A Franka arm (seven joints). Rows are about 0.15 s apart.
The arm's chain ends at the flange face. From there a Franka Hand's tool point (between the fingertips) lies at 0.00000 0.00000 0.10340 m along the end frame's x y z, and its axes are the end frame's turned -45 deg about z.
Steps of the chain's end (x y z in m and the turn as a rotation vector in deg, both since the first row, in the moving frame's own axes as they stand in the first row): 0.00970 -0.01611 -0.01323 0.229 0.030 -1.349; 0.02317 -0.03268 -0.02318 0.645 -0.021 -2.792; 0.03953 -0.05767 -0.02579 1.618 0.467 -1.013; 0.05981 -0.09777 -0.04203 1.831 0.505 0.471; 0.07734 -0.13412 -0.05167 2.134 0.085 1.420
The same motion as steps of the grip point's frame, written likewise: 0.01858 -0.00479 -0.01323 0.141 0.183 -1.349; 0.04027 -0.00759 -0.02319 0.471 0.441 -2.792; 0.07138 -0.01432 -0.02583 0.814 1.474 -1.013; 0.11441 -0.02852 -0.04209 0.938 1.652 0.471; 0.15239 -0.04273 -0.05174 1.449 1.569 1.420
